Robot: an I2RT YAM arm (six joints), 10 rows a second.
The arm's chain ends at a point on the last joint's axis. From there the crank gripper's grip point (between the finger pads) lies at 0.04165 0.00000 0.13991 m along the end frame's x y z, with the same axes.
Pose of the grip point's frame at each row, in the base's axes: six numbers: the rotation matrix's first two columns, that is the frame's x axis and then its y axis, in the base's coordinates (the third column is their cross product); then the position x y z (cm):
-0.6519 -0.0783 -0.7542 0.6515 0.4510 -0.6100 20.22 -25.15 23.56
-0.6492 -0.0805 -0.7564 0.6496 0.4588 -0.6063 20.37 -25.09 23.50
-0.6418 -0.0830 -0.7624 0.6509 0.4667 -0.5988 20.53 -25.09 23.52
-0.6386 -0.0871 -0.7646 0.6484 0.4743 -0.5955 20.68 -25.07 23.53
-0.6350 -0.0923 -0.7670 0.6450 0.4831 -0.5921 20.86 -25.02 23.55
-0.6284 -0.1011 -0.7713 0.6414 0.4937 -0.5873 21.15 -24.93 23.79
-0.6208 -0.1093 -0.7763 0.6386 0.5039 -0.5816 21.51 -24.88 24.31
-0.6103 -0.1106 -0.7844 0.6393 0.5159 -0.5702 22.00 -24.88 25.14
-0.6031 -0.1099 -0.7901 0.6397 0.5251 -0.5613 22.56 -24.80 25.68
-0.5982 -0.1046 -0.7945 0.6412 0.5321 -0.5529 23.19 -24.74 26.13
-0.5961 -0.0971 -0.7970 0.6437 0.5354 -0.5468 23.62 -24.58 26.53
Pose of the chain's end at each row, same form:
-0.6519 -0.0783 -0.7542 0.6515 0.4510 -0.6100 17.51 -12.39 30.10
-0.6492 -0.0805 -0.7564 0.6496 0.4588 -0.6063 17.54 -12.37 30.09
-0.6418 -0.0830 -0.7624 0.6509 0.4667 -0.5988 17.53 -12.42 30.13
-0.6386 -0.0871 -0.7646 0.6484 0.4743 -0.5955 17.54 -12.45 30.16
-0.6350 -0.0923 -0.7670 0.6450 0.4831 -0.5921 17.56 -12.45 30.20
-0.6284 -0.1011 -0.7713 0.6414 0.4937 -0.5873 17.61 -12.42 30.44
-0.6208 -0.1093 -0.7763 0.6386 0.5039 -0.5816 17.73 -12.44 30.94
-0.6103 -0.1106 -0.7844 0.6393 0.5159 -0.5702 18.00 -12.53 31.82
-0.6031 -0.1099 -0.7901 0.6397 0.5251 -0.5613 18.40 -12.53 32.42
-0.5982 -0.1046 -0.7945 0.6412 0.5321 -0.5529 18.96 -12.55 32.95
-0.5961 -0.0971 -0.7970 0.6437 0.5354 -0.5468 19.39 -12.44 33.44

